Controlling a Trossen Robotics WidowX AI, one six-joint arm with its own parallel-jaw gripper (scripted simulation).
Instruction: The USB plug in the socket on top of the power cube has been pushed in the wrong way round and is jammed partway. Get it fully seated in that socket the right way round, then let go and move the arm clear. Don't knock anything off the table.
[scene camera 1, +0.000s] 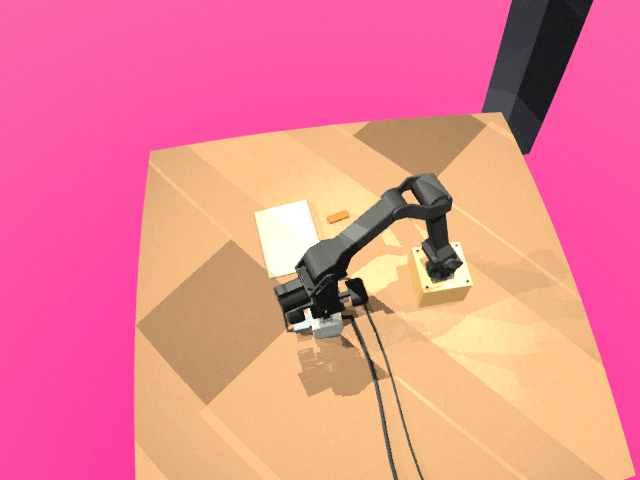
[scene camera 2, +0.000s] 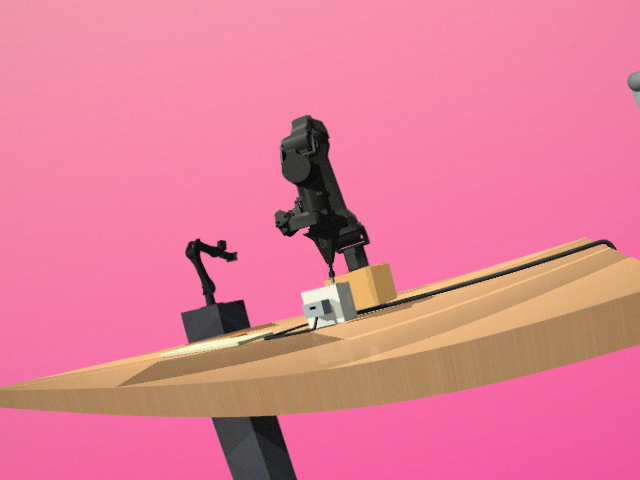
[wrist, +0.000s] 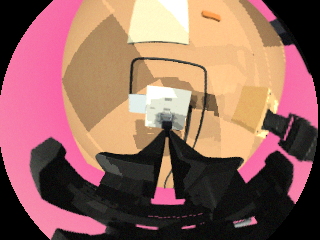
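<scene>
A white sheet (scene camera 1: 286, 232) and the gripper (scene camera 1: 326, 314) appear together, an usb plug held in the gripper. The sheet (scene camera 2: 237, 341) and the gripper (scene camera 2: 330, 264) are both visible from scene camera 2 too. The wrist view shows the gripper (wrist: 167, 133).
</scene>
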